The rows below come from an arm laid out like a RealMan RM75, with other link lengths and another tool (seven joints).
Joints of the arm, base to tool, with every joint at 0 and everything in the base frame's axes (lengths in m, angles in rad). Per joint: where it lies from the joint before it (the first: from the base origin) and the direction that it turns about. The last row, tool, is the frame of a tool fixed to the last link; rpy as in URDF.
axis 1: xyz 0 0 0.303 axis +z
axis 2: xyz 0 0 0 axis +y
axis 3: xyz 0 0 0.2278 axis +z
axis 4: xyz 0 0 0 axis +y
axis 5: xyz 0 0 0.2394 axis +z
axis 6: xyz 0 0 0 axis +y
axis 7: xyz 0 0 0.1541 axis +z
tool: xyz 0.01 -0.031 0.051 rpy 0 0.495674 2.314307
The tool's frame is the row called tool.
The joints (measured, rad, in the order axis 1, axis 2, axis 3, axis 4, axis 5, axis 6, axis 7), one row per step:
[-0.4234, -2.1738, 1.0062, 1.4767, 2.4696, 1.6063, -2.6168]
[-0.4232, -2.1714, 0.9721, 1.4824, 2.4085, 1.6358, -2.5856]
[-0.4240, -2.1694, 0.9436, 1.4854, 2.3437, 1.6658, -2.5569]
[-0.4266, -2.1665, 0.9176, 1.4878, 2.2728, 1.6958, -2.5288]
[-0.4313, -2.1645, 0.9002, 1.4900, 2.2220, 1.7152, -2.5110]
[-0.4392, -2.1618, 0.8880, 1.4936, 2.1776, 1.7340, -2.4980]
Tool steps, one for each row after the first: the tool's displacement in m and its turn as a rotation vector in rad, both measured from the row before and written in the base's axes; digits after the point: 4 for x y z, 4 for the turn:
[0.0085, -0.0016, 0.0040, -0.0029, -0.0548, -0.0337]
[0.0103, -0.0020, 0.0028, -0.0065, -0.0573, -0.0390]
[0.0126, -0.0017, 0.0033, -0.0053, -0.0604, -0.0475]
[0.0104, -0.0006, 0.0031, -0.0008, -0.0427, -0.0377]
[0.0111, -0.0004, 0.0029, -0.0026, -0.0351, -0.0386]

